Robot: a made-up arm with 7 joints.
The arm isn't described. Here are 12 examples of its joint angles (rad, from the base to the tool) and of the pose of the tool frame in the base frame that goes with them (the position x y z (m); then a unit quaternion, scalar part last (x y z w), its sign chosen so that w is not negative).
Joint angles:
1: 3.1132 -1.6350 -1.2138 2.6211 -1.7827 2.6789 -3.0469
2: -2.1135 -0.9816 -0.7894 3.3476 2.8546 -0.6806 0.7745
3: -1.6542 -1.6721 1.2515 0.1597 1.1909 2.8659 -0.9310
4: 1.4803 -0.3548 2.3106 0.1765 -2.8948 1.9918 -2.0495
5: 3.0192 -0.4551 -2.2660 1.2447 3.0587 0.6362 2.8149
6: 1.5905 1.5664 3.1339 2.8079 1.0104 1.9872 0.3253
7: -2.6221 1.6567 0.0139 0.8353 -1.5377 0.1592 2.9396
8: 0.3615 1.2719 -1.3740 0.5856 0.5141 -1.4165 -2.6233
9: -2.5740 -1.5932 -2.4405 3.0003 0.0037 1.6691 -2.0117
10: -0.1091 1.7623 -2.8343 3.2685 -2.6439 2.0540 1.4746
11: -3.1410 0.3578 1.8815 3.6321 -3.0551 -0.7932 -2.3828
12: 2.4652 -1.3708 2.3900 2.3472 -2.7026 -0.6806 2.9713
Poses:
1: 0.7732 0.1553 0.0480 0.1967 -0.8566 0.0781 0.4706
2: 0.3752 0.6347 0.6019 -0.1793 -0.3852 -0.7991 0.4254
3: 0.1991 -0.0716 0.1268 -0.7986 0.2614 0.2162 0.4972
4: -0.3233 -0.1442 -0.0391 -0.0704 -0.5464 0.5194 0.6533
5: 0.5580 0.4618 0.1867 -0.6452 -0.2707 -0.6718 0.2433
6: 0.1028 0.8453 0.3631 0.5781 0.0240 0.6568 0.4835
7: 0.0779 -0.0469 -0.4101 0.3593 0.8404 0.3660 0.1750
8: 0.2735 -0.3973 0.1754 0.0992 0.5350 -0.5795 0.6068
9: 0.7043 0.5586 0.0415 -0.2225 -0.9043 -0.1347 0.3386
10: 0.7720 0.0584 -0.2008 -0.6302 0.5660 0.5266 0.0714
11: -0.3139 0.1542 0.9058 -0.0713 -0.1496 0.9682 0.1875
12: 0.4238 -0.6639 -0.0453 0.8759 -0.3872 0.0953 0.2716
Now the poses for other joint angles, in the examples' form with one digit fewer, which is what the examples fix.
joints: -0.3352 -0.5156 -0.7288 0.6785 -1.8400 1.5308 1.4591
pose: 0.135 -0.503 0.301 0.455 -0.591 0.055 0.664
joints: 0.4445 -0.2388 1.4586 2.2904 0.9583 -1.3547 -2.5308
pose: -0.143 0.189 0.938 0.367 0.018 0.929 0.051
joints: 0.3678 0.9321 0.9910 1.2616 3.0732 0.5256 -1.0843
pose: 0.175 0.678 0.006 -0.621 0.504 0.306 0.517
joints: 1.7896 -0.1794 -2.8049 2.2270 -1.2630 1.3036 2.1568
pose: 0.210 -0.578 0.846 -0.087 -0.766 0.552 0.317
